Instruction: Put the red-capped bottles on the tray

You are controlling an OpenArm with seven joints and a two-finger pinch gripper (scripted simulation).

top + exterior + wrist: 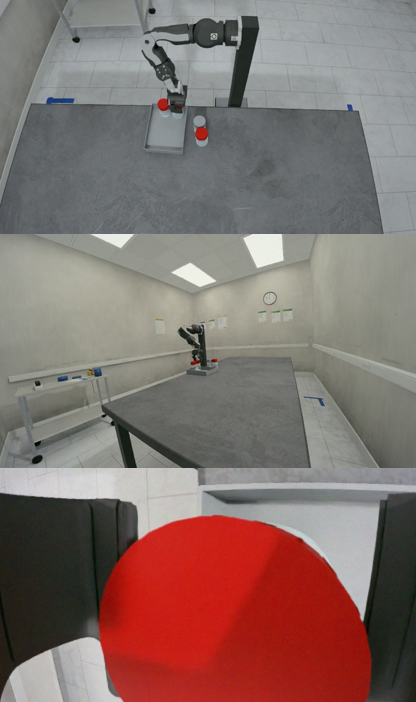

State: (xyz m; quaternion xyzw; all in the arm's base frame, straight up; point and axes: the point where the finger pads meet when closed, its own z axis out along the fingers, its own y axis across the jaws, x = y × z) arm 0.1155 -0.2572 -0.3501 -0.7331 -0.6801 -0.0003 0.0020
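My hand is 8 cm short of the grey tray, 6 cm to the left of it and 8 cm above it. From my hand the other things lie so: grey-capped bottle: 8 cm ahead, 10 cm to the left, 5 cm below.
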